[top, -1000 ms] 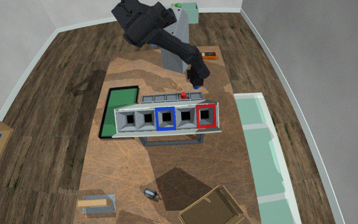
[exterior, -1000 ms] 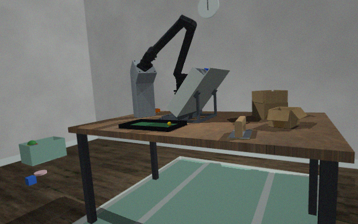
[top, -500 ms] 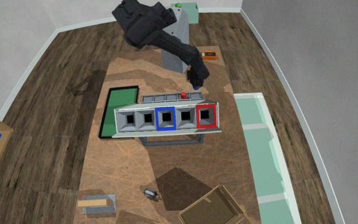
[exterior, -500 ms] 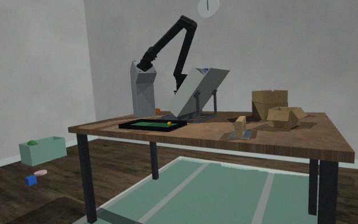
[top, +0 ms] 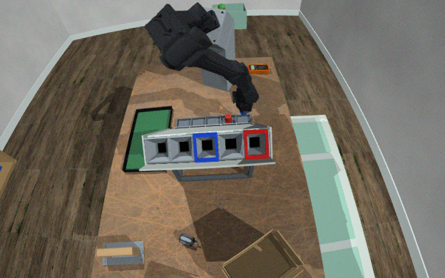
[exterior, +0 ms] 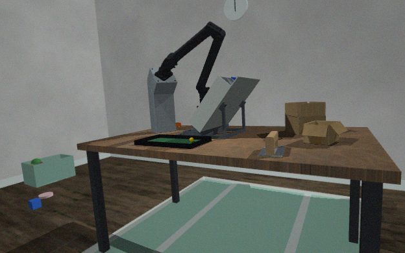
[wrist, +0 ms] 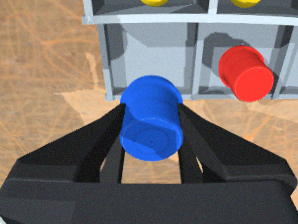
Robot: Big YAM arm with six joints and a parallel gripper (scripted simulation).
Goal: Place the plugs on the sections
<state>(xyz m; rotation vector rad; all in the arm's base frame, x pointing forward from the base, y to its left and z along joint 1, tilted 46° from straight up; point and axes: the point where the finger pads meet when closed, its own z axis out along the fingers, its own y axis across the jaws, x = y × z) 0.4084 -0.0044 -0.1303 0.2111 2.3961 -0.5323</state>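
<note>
Now: the red plug 70 mm to the right of my hand, 70 mm below it and 30 mm behind it. From my hand the other things lie so: blue plug 10 mm below; cover 200 mm to the right, 130 mm ahead, 120 mm above; green marble tray 480 mm to the right, 100 mm behind, 80 mm below.
</note>
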